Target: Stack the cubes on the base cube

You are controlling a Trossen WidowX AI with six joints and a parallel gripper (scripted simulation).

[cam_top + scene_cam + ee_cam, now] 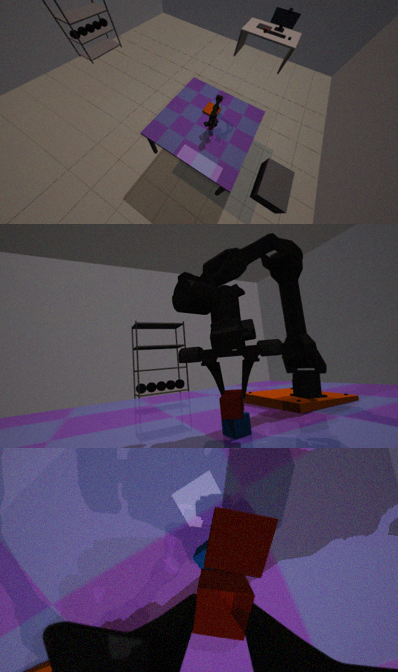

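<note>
Now: the blue cube 1 cm ahead of my gripper tip, 2 cm to the left of it and 4 cm below it.
</note>
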